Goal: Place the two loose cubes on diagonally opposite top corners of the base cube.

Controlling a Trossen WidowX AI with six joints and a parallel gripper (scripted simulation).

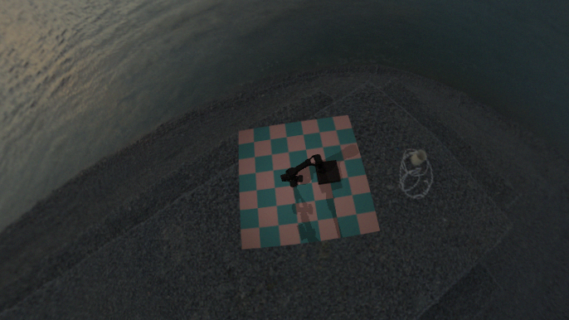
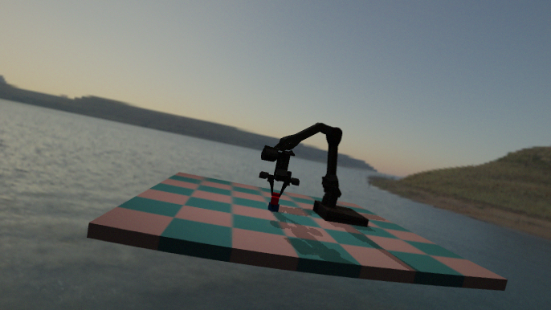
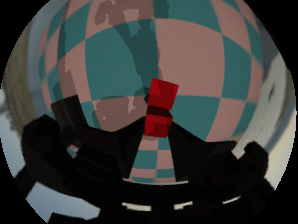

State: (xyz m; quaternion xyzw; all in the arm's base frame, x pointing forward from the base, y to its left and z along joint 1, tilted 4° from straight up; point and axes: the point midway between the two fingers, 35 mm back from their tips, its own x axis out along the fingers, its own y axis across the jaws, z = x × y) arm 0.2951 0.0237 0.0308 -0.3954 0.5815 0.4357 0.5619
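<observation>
Right now my gripper tip is 1 cm short of the blue cube, 2 cm to the right of it and 5 cm above it.
</observation>
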